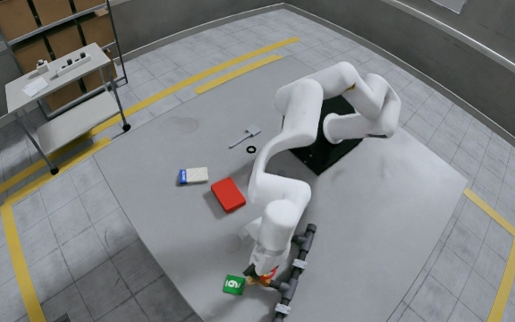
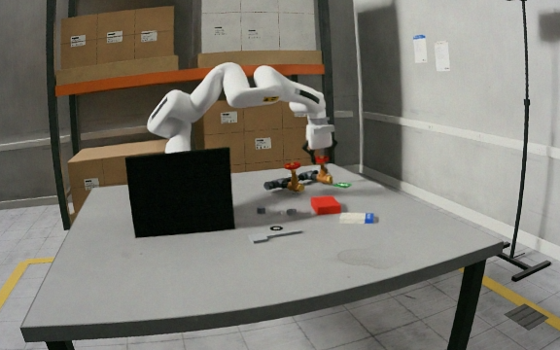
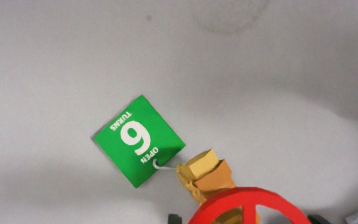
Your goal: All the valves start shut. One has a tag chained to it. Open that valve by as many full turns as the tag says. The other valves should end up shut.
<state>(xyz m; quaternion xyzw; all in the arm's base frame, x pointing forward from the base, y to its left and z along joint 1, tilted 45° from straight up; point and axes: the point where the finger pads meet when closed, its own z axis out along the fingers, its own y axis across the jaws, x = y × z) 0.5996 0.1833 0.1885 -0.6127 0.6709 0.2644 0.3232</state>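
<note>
Right now the green tag is 7 cm ahead of my hand, 3 cm to the right of it and 11 cm below it. Also, from my hand: grey nut 23 cm behind, 32 cm to the right, 11 cm below; white-and-blue box 5 cm behind, 47 cm to the right, 11 cm below; red block 11 cm behind, 32 cm to the right, 10 cm below.
</note>
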